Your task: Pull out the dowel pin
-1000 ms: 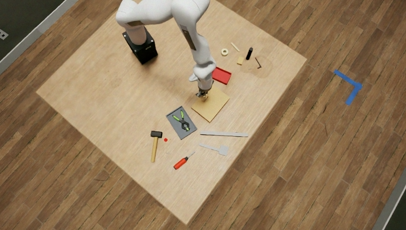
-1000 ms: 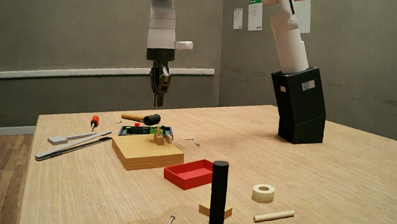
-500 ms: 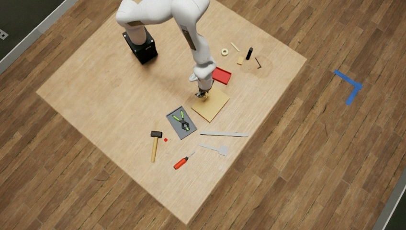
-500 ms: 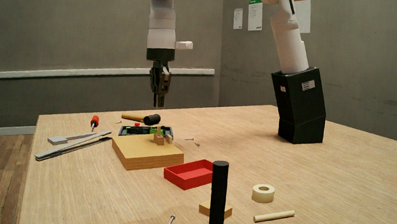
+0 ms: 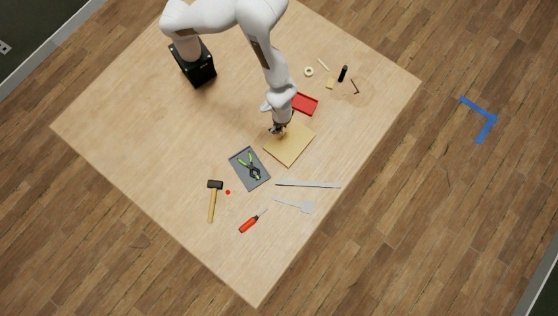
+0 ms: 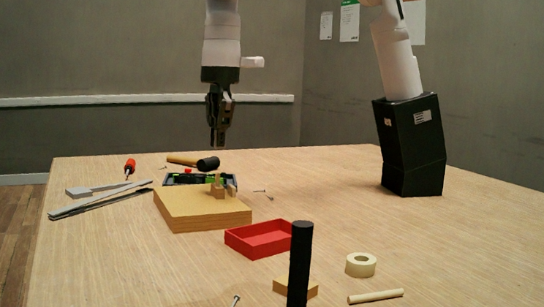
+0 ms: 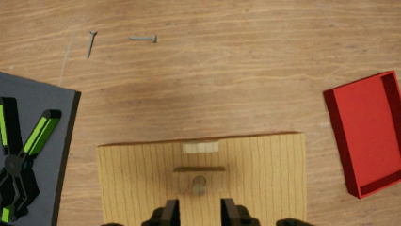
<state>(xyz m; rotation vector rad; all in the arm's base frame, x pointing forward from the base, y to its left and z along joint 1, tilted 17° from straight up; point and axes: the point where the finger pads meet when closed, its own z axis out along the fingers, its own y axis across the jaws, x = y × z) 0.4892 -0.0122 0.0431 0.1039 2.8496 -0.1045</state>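
Right now the dowel pin is 9 cm below my hand. Also, from my hand: wooden block 11 cm below; tan bench board 13 cm below, 4 cm ahead; red tray 19 cm to the left, 14 cm below, 2 cm behind.
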